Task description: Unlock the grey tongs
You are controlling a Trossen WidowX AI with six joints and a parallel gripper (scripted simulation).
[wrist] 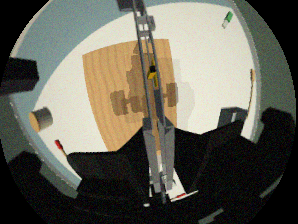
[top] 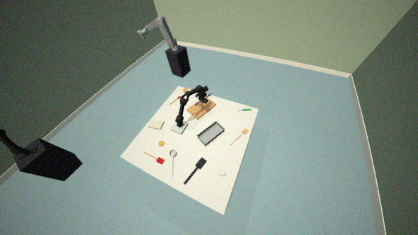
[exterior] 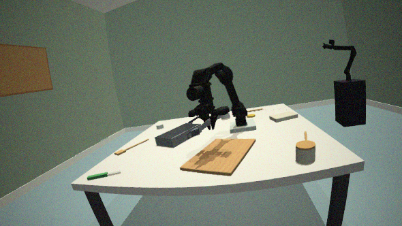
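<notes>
The wooden board lies 3 cm behind my gripper tip, 1 cm to the left of it and 12 cm below it. Also, from my gripper tip: cream block 39 cm behind, 54 cm to the right, 12 cm below; then roasting tin 31 cm ahead, 29 cm to the right, 10 cm below; then lidded canister 40 cm behind, 13 cm to the left, 9 cm below.
</notes>
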